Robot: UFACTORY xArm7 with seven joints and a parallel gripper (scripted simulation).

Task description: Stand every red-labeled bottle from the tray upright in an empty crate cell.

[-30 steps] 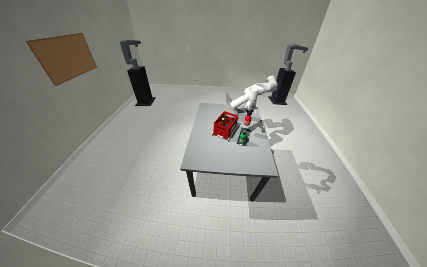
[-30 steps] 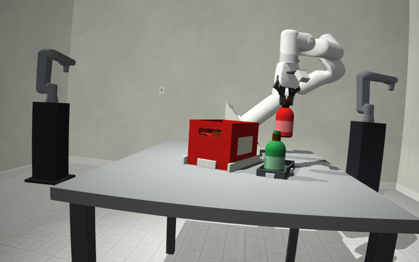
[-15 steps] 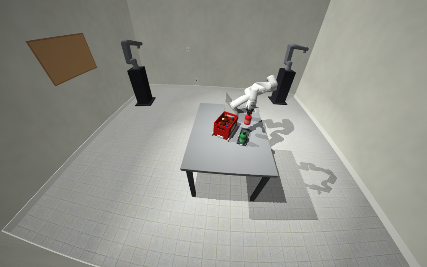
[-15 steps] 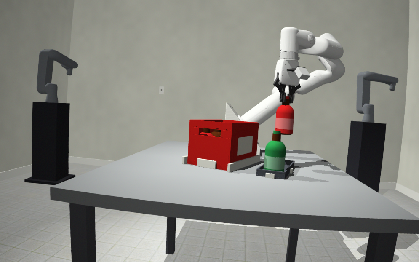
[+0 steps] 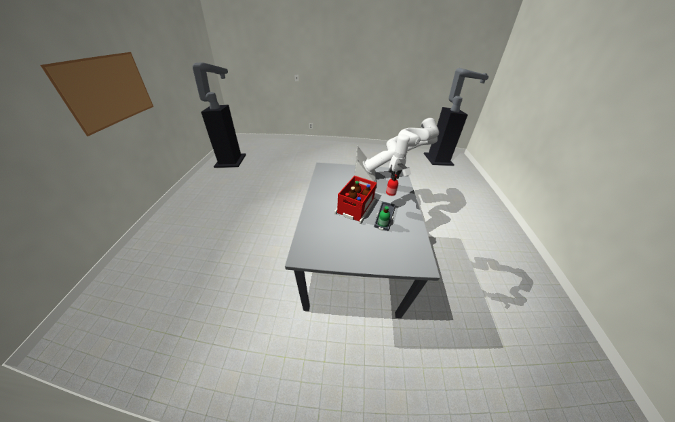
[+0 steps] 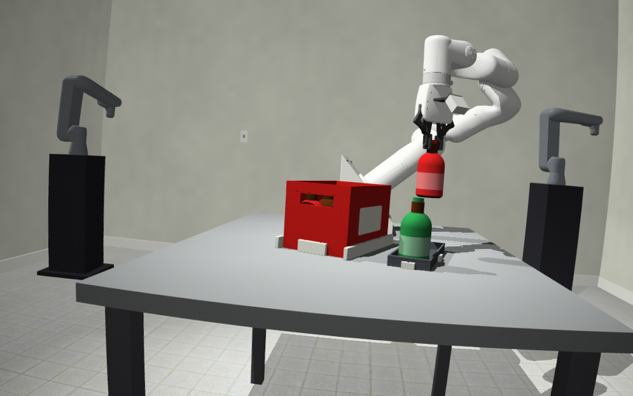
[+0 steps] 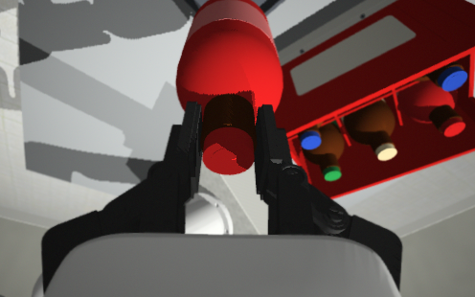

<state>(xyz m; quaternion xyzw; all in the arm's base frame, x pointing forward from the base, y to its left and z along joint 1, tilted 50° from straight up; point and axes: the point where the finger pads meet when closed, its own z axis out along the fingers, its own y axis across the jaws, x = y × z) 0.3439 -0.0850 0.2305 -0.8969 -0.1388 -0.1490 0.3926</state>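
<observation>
Right now the red-labeled bottle is 70 mm below my hand. The rest, counted from my hand: dark tray: 80 mm ahead, 40 mm to the right, 290 mm below; then red crate: 30 mm behind, 240 mm to the right, 220 mm below; then green bottle: 160 mm ahead, 70 mm to the right, 220 mm below.
</observation>
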